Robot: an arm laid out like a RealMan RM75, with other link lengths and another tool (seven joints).
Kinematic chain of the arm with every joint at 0, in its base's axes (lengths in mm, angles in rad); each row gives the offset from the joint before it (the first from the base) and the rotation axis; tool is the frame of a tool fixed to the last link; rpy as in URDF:
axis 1: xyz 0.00 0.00 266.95 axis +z
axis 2: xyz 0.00 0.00 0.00 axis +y
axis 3: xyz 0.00 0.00 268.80 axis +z
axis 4: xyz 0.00 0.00 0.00 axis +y
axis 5: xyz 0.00 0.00 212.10 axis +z
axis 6: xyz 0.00 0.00 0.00 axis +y
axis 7: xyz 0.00 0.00 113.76 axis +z
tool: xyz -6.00 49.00 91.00 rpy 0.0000 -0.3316 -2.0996
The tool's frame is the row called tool.
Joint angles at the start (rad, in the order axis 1, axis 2, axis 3, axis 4, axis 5, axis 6, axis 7):
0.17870 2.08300 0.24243 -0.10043 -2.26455 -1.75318 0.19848
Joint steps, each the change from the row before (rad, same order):
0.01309 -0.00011 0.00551 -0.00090 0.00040 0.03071 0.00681
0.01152 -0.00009 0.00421 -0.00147 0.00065 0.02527 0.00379
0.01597 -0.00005 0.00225 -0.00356 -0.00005 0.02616 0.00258
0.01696 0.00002 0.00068 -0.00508 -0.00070 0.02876 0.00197
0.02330 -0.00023 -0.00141 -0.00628 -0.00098 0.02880 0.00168
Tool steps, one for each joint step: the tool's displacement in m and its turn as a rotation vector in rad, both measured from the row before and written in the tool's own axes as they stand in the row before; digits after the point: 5 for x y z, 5 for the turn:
0.00236 0.00558 0.00449 -0.01839 -0.00708 0.00742
0.00217 0.00462 0.00384 -0.01575 -0.00594 0.00356
0.00276 0.00456 0.00498 -0.01428 -0.00976 -0.00135
0.00257 0.00498 0.00521 -0.01659 -0.01285 -0.00281
0.00391 0.00435 0.00689 -0.01252 -0.01585 -0.00857

